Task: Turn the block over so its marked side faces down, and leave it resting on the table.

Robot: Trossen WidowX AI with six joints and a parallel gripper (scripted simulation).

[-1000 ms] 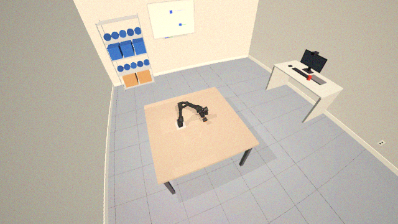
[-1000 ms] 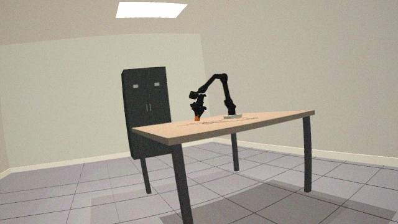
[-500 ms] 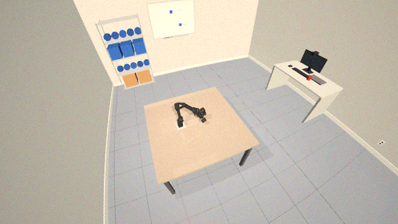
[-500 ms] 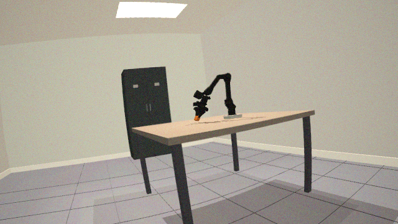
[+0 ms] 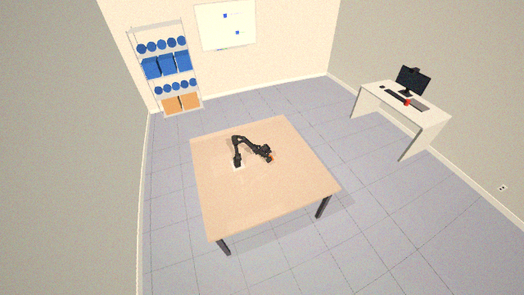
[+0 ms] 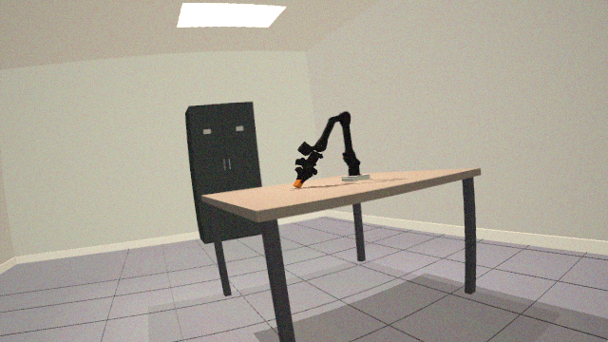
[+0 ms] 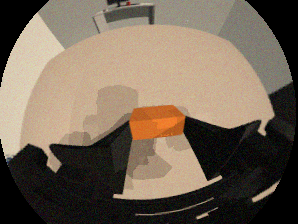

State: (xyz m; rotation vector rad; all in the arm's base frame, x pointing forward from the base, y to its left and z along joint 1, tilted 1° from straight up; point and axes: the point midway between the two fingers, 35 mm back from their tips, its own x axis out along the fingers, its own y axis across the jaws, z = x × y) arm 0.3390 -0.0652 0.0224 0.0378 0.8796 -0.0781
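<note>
My gripper tip is now 10 mm above the orange block.
</note>
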